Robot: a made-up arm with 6 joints.
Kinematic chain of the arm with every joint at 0, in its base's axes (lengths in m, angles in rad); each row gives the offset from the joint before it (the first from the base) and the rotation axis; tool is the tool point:
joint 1: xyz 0 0 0.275 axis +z
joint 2: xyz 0 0 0 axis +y
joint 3: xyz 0 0 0.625 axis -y
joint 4: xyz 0 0 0 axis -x
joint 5: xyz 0.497 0 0 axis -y
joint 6: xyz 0 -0.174 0 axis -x
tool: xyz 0 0 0
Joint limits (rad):
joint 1: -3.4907..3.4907
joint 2: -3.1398..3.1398
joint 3: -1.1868..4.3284
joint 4: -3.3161..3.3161
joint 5: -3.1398..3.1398
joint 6: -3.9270..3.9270
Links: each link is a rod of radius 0.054 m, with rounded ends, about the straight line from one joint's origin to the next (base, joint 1, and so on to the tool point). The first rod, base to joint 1, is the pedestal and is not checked.
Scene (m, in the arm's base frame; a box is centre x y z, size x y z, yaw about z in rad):
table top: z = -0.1
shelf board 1: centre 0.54 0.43 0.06 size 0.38 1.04 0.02 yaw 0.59
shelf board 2: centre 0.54 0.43 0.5 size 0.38 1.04 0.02 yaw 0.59
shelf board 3: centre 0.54 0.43 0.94 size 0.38 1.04 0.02 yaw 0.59
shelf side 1: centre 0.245 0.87 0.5 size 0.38 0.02 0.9 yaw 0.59
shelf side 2: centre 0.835 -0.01 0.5 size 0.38 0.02 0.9 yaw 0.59
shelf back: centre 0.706 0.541 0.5 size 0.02 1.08 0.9 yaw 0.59
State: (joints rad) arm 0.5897 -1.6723 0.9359 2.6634 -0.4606 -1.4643
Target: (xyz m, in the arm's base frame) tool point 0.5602 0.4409 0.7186
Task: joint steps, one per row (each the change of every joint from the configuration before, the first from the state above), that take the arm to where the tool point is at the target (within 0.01 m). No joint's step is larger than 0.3 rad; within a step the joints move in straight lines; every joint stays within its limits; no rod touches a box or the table.
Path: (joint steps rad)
1: -0.0702 0.2177 -0.2606 0.0909 0.0000 0.0000
2: -0.0703 0.2177 -0.2607 0.0909 0.0000 0.0000
3: -0.0702 0.2178 -0.2606 0.0909 0.0000 0.0000
4: -0.0703 0.2177 -0.2607 0.0909 0.0000 0.0000
5: -0.0702 0.2177 -0.2606 0.0909 0.0000 0.0000
6: -0.0703 0.2177 -0.2607 0.0909 0.0000 0.0000
7: 0.0853 0.2391 0.2092 -0.0800 0.0000 0.0000
8: 0.0852 0.2392 0.2091 -0.0800 0.0000 0.0000
9: 0.0853 0.2391 0.2092 -0.0800 0.0000 0.0000

